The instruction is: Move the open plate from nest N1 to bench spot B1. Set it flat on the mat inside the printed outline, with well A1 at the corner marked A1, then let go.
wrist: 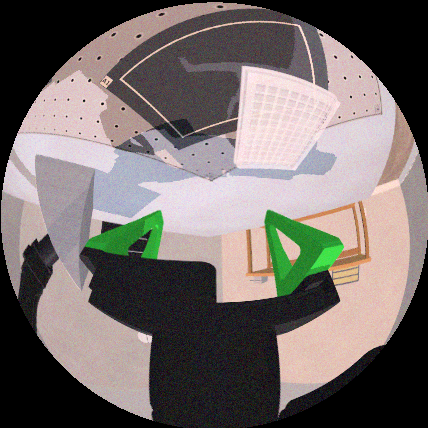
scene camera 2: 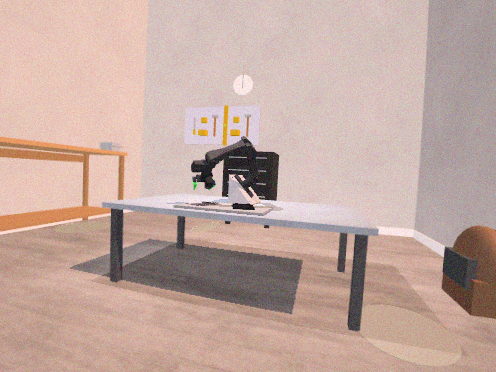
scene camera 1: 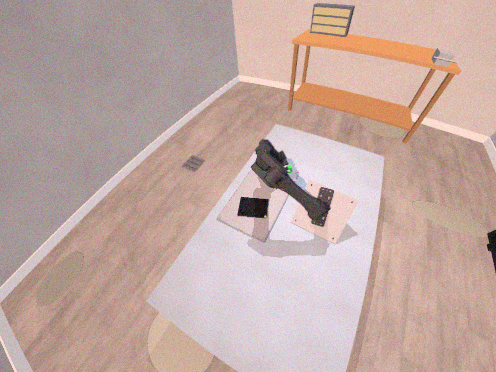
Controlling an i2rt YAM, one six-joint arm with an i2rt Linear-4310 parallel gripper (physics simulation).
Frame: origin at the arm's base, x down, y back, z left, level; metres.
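Seen in the pictures: gripper, fingertip midpoint: (wrist: 213,215) (scene camera 2: 201,189) (scene camera 1: 288,166); arm's base at its link origin: (wrist: 61,237) (scene camera 2: 243,186) (scene camera 1: 322,207).
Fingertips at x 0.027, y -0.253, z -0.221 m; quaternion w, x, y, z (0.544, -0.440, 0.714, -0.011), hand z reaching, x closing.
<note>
Pixels of each thing's top centre, then the offset from my fingertips to it. "pt": a spot on its surface instead. Level surfaces: height alone.
- pale plate at its top centre: (wrist: 283,137) dx +0.063, dy -0.073, dz -0.026 m
- dark mat at its surface level: dx +0.079 m
- A1 label at a spot on its surface: (wrist: 106,81) pt dx +0.079, dy -0.032, dz +0.134 m
- white table at its surface level: dx +0.094 m
- black rectangle at a spot on its surface: (scene camera 1: 253,206) pt dx +0.069, dy -0.098, dz +0.308 m
The pale plate (wrist: 285,120) shows in the wrist view with its grid of wells exposed; it overlaps the right side of the dark mat and looks slanted. What bears it is hidden, and I cannot make out nest N1. The dark mat (wrist: 165,70) has a thin light outline, with an A1 label (wrist: 106,81) by its left corner. My gripper (scene camera 2: 204,185) (wrist: 213,215) is open, its green fingertips wide apart with nothing between them. It hangs above the board, clear of the plate. In scene camera 1 the arm hides the plate and most of the mat.
A perforated board (scene camera 1: 230,212) (wrist: 360,102) lies on the white table (scene camera 1: 260,300) (scene camera 2: 320,218). A black rectangle (scene camera 1: 253,206) sits on that board. The arm stands on a pale base plate (scene camera 1: 342,215). A grey upright panel (wrist: 65,200) shows at the wrist view's left.
</note>
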